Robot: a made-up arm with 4 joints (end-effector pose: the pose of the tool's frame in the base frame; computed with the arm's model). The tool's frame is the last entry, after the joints.
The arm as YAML. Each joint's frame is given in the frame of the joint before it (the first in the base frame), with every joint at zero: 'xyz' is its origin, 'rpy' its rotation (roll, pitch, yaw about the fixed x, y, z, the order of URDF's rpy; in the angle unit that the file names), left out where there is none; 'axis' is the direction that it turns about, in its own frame. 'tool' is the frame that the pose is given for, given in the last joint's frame.
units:
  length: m
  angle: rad
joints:
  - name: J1
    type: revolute
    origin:
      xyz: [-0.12, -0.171, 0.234]
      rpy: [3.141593, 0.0, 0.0]
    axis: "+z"
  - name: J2
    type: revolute
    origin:
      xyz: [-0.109, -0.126, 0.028]
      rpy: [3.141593, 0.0, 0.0]
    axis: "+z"
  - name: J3
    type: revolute
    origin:
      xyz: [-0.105, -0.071, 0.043]
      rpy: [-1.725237, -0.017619, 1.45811]
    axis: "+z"
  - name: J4
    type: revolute
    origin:
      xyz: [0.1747, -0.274, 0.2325]
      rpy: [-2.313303, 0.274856, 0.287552]
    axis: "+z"
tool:
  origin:
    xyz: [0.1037, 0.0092, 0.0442]
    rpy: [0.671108, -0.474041, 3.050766]
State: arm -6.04 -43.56 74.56 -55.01
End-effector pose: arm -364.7 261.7 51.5 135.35 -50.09 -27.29
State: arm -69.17 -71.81 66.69 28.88
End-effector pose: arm -449.7 57.9 120.7 -62.75 -42.41 -121.92
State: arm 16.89 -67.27 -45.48 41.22
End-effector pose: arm -314.3 262.9 578.9 -101.37 74.56 151.84
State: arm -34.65 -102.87 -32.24 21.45
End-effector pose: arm -374.7 148.8 567.2 -82.90 47.63 -164.63
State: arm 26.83 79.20 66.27 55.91
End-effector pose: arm -501.6 29.0 168.6 -49.31 -18.09 -68.91
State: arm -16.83 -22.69 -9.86 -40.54
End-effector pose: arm -578.6 106.4 432.6 -109.17 -15.08 -67.97
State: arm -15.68 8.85 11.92 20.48
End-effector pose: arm -580.4 32.2 424.5 -80.99 3.32 -77.51
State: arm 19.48 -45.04 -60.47 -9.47
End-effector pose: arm -425.1 244.1 540.8 -71.31 49.74 -128.89
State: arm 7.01 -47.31 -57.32 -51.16
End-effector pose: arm -492.1 239.9 490.6 -83.26 13.81 -101.83
